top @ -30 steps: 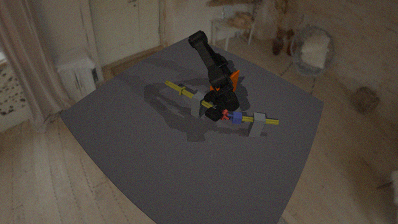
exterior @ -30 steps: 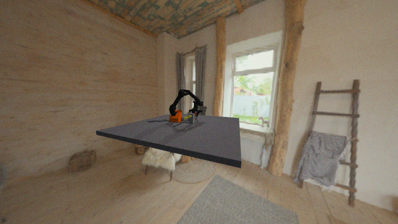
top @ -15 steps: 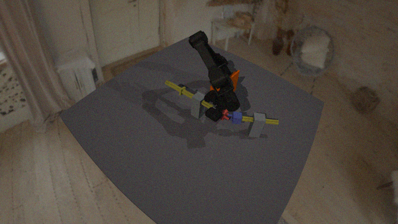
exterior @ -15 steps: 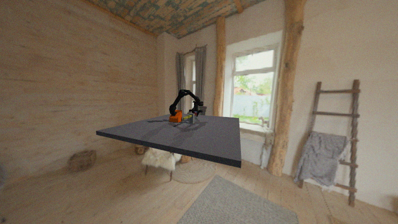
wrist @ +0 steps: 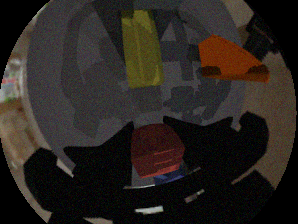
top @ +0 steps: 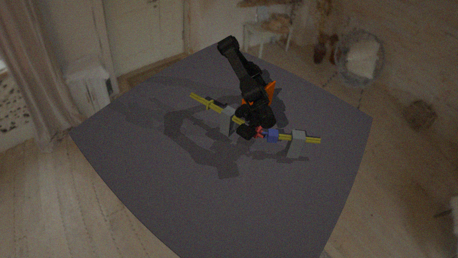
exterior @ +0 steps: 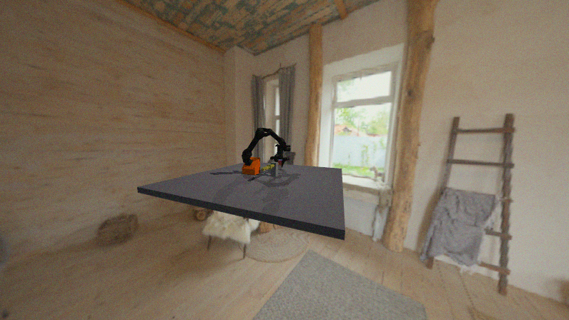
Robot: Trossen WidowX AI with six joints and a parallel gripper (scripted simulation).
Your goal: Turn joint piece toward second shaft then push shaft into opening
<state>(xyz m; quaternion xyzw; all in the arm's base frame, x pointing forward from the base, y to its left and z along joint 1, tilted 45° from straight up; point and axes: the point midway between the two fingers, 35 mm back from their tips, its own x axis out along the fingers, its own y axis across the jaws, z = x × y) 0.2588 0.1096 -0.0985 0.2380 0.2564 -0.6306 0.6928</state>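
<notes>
My gripper tip is 20 mm to the right of the red joint piece and 40 mm below it.
</notes>
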